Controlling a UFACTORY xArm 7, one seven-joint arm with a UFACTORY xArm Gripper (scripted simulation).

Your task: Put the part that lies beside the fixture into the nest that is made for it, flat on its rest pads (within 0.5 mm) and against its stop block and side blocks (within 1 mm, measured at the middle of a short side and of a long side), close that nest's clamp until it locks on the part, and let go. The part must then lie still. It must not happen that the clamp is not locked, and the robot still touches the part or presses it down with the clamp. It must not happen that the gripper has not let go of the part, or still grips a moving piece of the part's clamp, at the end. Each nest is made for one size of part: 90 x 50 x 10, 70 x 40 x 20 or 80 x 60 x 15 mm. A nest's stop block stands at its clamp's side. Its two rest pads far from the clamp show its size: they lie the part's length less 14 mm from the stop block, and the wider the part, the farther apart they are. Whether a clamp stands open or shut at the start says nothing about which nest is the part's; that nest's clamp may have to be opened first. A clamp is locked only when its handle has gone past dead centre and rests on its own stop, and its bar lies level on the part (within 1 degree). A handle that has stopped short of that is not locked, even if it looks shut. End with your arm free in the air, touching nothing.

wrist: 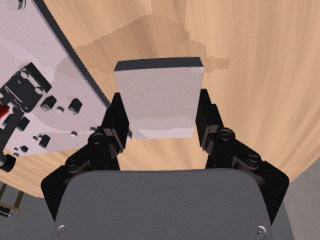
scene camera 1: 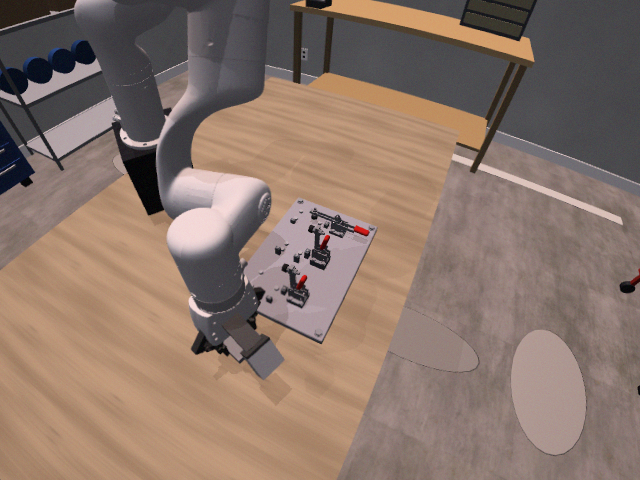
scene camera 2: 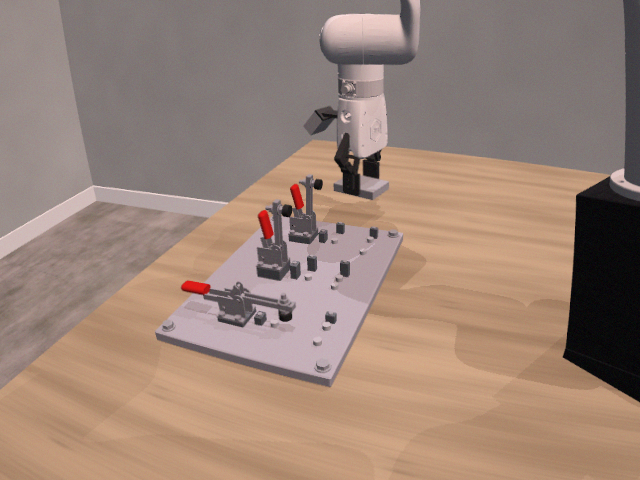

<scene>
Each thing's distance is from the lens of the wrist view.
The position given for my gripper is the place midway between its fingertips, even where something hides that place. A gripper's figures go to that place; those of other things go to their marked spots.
my gripper (wrist: 161,102): 13 cm
part (wrist: 160,95): 11 cm
</scene>
